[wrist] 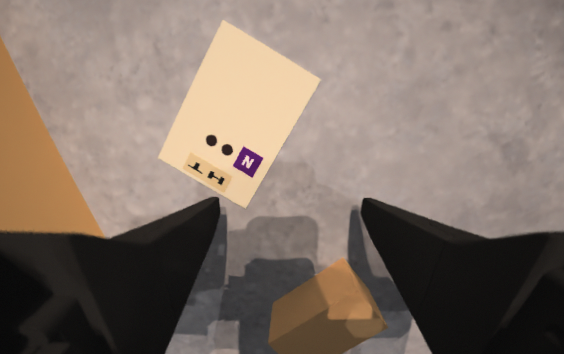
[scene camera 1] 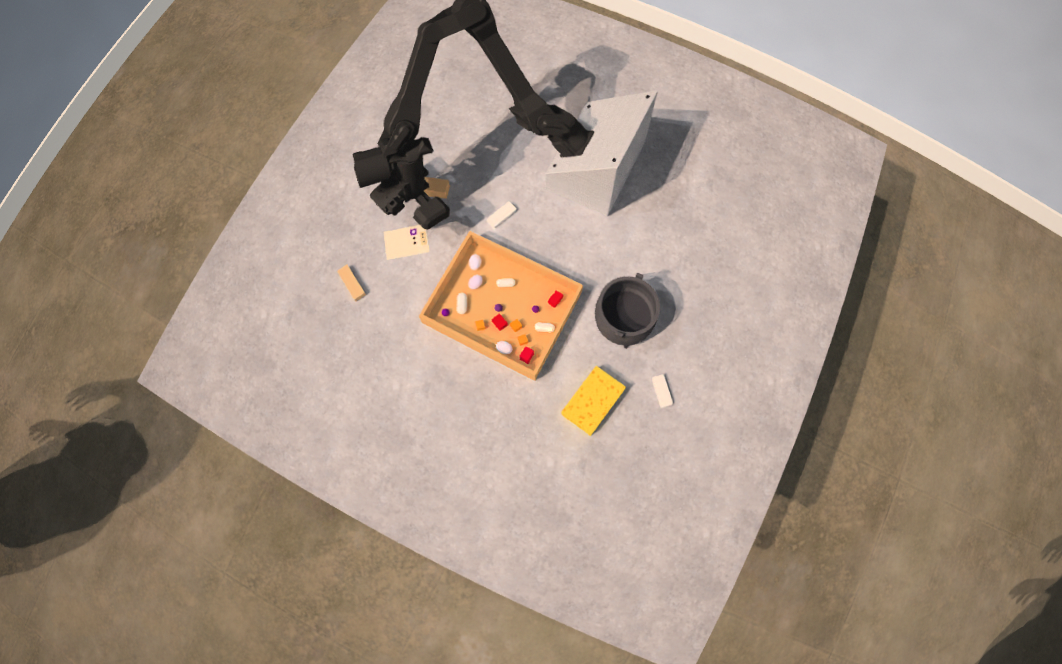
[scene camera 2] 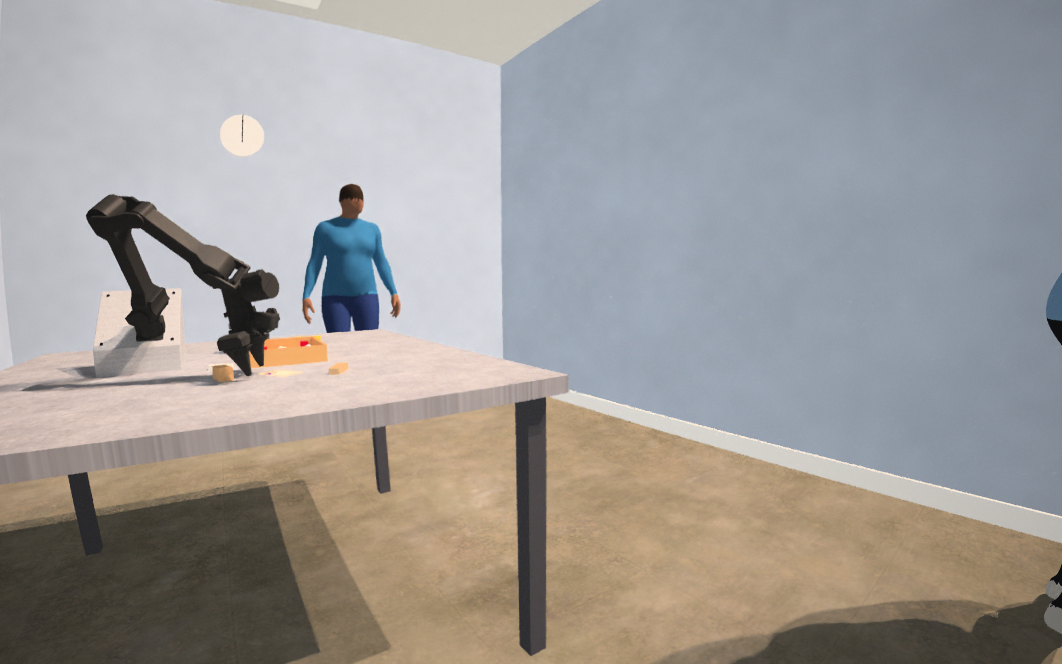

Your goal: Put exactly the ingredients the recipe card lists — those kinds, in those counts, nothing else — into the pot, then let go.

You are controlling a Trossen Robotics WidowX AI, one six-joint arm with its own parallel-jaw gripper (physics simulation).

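Places are measured from the arm's base along level axes (x back, y right, z up), in centimetres.
Pixels of known places: gripper, fingertip midpoint: (wrist: 291, 205) (scene camera 1: 413, 214) (scene camera 2: 255, 370); arm's base at its link origin: (scene camera 1: 577, 144) (scene camera 2: 150, 331).
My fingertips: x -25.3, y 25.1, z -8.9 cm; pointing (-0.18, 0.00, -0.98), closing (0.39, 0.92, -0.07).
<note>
For each thing: its top centre in the pictures, then the offset to it from my fingertips.
- cream recipe card at its top centre: (wrist: 234, 120) (scene camera 1: 406, 241) (scene camera 2: 280, 373) dx -5.7, dy -1.4, dz -1.3 cm
- orange tray at its top centre: (scene camera 1: 500, 300) (scene camera 2: 284, 342) dx -9.5, dy -25.8, dz +3.1 cm
- dark pot at its top centre: (scene camera 1: 629, 304) dx -0.8, dy -48.2, dz +8.0 cm
- yellow sponge at its top centre: (scene camera 1: 594, 399) dx -18.5, dy -49.9, dz +1.6 cm
The cream recipe card (scene camera 1: 397, 246) (wrist: 240, 100) lies flat; it shows a purple square marked N, two dark dots and a tan strip with dark marks. The orange tray (scene camera 1: 469, 346) (scene camera 2: 293, 356) (wrist: 30, 175) holds three purple balls (scene camera 1: 498, 307), three red cubes (scene camera 1: 499, 321), three orange cubes (scene camera 1: 516, 324), three white capsules (scene camera 1: 505, 282) and three pale lilac ovals (scene camera 1: 475, 261). The dark pot (scene camera 1: 604, 324) stands right of the tray; no ingredient shows inside. My gripper (scene camera 1: 411, 212) (scene camera 2: 255, 368) (wrist: 291, 205) is open and empty, low over the table beside the card.
A tan block (scene camera 1: 437, 187) (scene camera 2: 223, 373) (wrist: 325, 315) lies close to my fingers. Another tan block (scene camera 1: 352, 282) (scene camera 2: 338, 368) is beyond the card. White blocks (scene camera 1: 501, 214) (scene camera 1: 662, 390) lie near the tray and pot. A yellow sponge (scene camera 1: 593, 400) lies below the pot.
</note>
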